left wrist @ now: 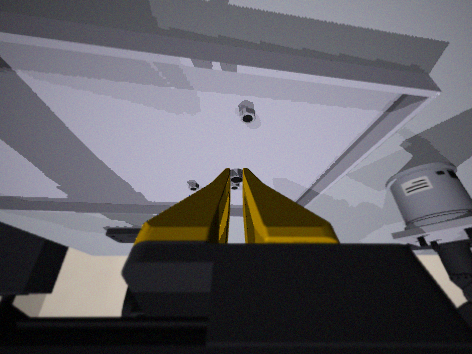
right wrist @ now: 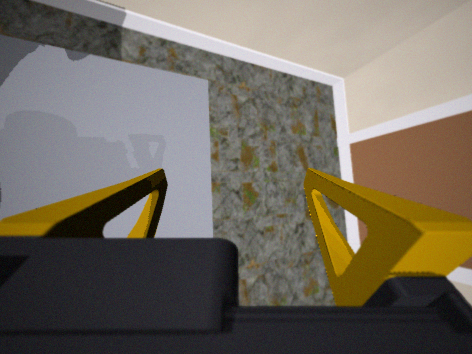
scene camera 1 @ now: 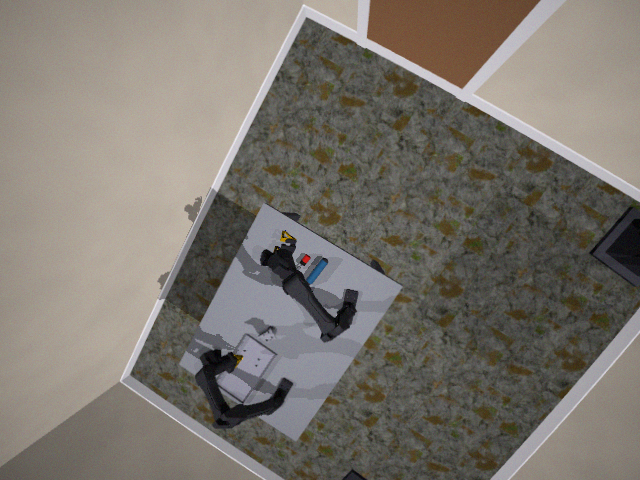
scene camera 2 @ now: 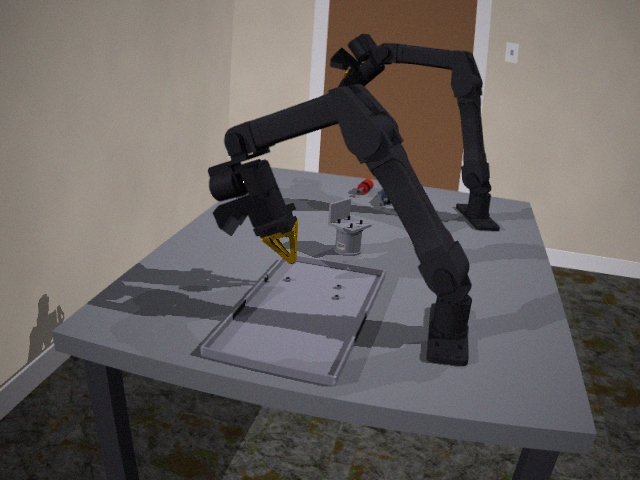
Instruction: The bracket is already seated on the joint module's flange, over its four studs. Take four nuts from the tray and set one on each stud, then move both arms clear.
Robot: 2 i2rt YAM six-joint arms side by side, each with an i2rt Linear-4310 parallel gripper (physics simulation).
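Frame: origin at the left arm's base, x ahead, y left, z up, level; millimetres.
Seen in the pictures: left gripper, fingertip midpoint: (left wrist: 236, 176) (scene camera 1: 242, 356) (scene camera 2: 292, 261); right gripper, fingertip midpoint: (right wrist: 235, 176) (scene camera 1: 280, 238); left arm's base at its link origin: (scene camera 1: 281, 392) (scene camera 2: 447, 334); right arm's base at its link origin: (left wrist: 448, 242) (scene camera 1: 348, 306) (scene camera 2: 476, 218).
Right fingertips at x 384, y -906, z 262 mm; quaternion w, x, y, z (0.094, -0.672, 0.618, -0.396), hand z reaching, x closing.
Offsets run from my right fingertips to a thing's top centre. Level surfaces: height alone.
My left gripper (scene camera 1: 238, 360) (scene camera 2: 292, 261) (left wrist: 236, 176) is shut on a nut {71 mm back, 791 mm left, 210 mm down} (left wrist: 236, 176), held between its fingertips above the tray {122 mm back, 894 mm left, 246 mm down} (scene camera 1: 250, 373) (scene camera 2: 289, 330) (left wrist: 150, 130). Three loose nuts lie in the tray: one nut {61 mm back, 783 mm left, 253 mm down} (scene camera 2: 287, 279) near its far left and two nuts {164 mm back, 785 mm left, 253 mm down} (scene camera 2: 338, 286) {168 mm back, 830 mm left, 253 mm down} (scene camera 2: 336, 297) nearer its right side. The bracket (scene camera 2: 339, 211) sits on the joint module {150 mm back, 576 mm left, 188 mm down} (scene camera 2: 348, 241) (left wrist: 425, 195), behind the tray in scene camera 2. Dark studs {156 mm back, 600 mm left, 188 mm down} (scene camera 2: 351, 225) stick up through its flat plate. My right gripper (scene camera 1: 286, 236) (right wrist: 235, 176) is open and empty, high over the table's far end.
A red-ended tool {124 mm back, 113 mm left, 228 mm down} (scene camera 1: 305, 259) (scene camera 2: 365, 186) and a blue cylinder {210 mm back, 149 mm left, 221 mm down} (scene camera 1: 317, 270) lie on the table {262 mm down} (scene camera 1: 232, 304) (scene camera 2: 506, 320) near the right arm. In scene camera 2 the left arm's links pass in front of part of the table. The tray has raised walls.
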